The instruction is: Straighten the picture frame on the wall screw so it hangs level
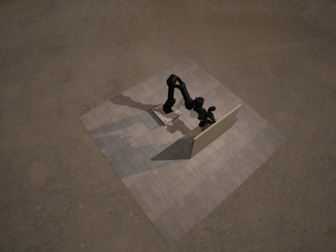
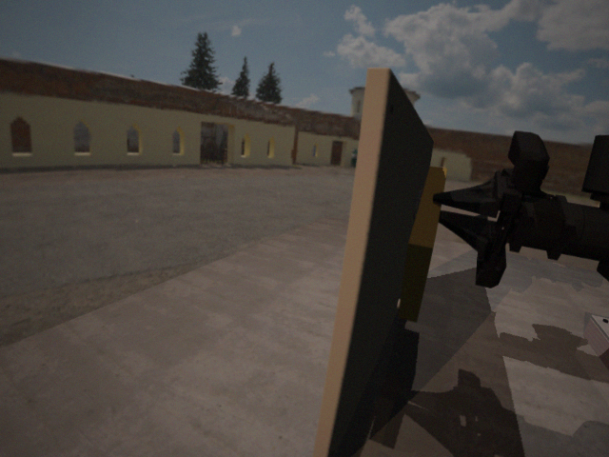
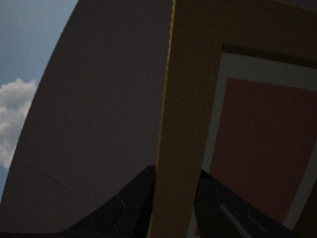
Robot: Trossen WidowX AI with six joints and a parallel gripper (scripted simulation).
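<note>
My gripper tip is now 1 cm short of the picture frame, 2 cm to the left of it and 5 cm above it. The rest, counted from my gripper tip: wall panel: 2 cm ahead, 1 cm to the right, 6 cm below.
</note>
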